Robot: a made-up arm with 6 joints. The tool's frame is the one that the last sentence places.
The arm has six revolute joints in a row. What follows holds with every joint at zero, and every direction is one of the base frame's. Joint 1 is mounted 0.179 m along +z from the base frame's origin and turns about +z. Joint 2 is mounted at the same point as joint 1 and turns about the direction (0.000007, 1, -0.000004). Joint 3 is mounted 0.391 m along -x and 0.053 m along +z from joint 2 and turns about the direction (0.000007, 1, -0.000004). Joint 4 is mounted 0.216 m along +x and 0.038 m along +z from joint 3 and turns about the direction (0.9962, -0.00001, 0.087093). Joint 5 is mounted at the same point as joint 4 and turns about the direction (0.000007, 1, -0.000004). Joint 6 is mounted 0.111 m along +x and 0.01 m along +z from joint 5 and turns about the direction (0.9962, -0.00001, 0.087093). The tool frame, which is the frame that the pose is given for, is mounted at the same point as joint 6; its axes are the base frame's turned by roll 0, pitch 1.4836 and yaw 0 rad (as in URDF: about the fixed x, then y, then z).
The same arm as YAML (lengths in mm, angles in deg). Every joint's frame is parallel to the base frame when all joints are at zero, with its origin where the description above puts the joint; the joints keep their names.
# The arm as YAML. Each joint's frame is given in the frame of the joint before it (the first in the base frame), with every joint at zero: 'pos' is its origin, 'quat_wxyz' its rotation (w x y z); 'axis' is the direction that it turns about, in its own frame. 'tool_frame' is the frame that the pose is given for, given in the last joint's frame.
length_unit: mm
angle_unit: deg
joints:
  - joint: joint 1
    pos: [0.0, 0.0, 179.0]
    quat_wxyz: [1.0, 0.0, 0.0, 0.0]
    axis: [0.0, 0.0, 1.0]
  - joint: joint 2
    pos: [0.0, 0.0, 0.0]
    quat_wxyz: [1.0, 0.0, 0.0, 0.0]
    axis: [0.0, 1.0, 0.0]
  - joint: joint 3
    pos: [-391.0, 0.0, 53.0]
    quat_wxyz: [1.0, 0.0, 0.0, 0.0]
    axis: [0.0, 1.0, 0.0]
  - joint: joint 4
    pos: [216.0, 0.0, 38.0]
    quat_wxyz: [1.0, 0.0, 0.0, 0.0]
    axis: [0.9962, 0.0, 0.0871]
  - joint: joint 5
    pos: [0.0, 0.0, 0.0]
    quat_wxyz: [1.0, 0.0, 0.0, 0.0]
    axis: [0.0, 1.0, 0.0]
  - joint: joint 6
    pos: [111.0, 0.0, 10.0]
    quat_wxyz: [1.0, 0.0, 0.0, 0.0]
    axis: [0.9962, 0.0, 0.0871]
tool_frame:
  pos: [0.0, 0.0, 0.0]
  quat_wxyz: [0.737254, 0.0, 0.675616, 0.0]

